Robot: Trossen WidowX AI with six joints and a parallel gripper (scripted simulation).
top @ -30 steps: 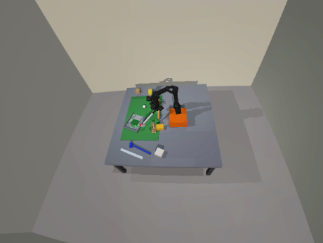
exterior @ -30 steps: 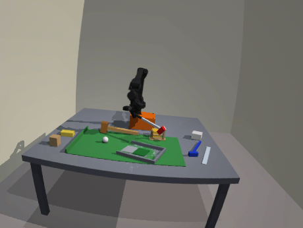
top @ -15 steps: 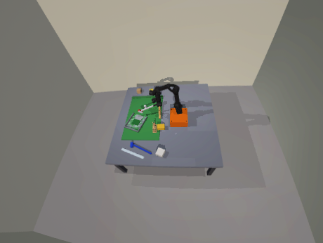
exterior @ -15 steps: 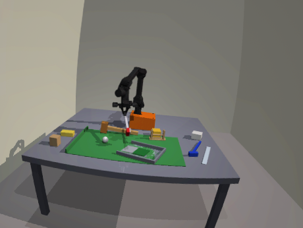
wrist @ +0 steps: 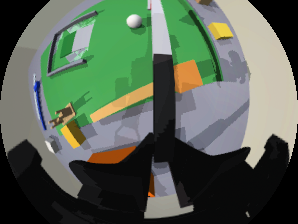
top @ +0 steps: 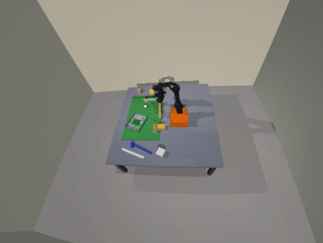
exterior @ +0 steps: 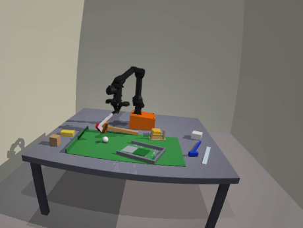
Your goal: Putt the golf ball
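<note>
Now: the red putter 13 cm ahead of my gripper tip, 7 cm to the right of it and 1 cm below it. From my gripper tip the other things lie so: wooden rack 14 cm ahead, 31 cm to the left, 11 cm below; then white golf ball 24 cm ahead, 8 cm to the right, 12 cm below; then green mat 27 cm ahead, 8 cm to the left, 15 cm below.
</note>
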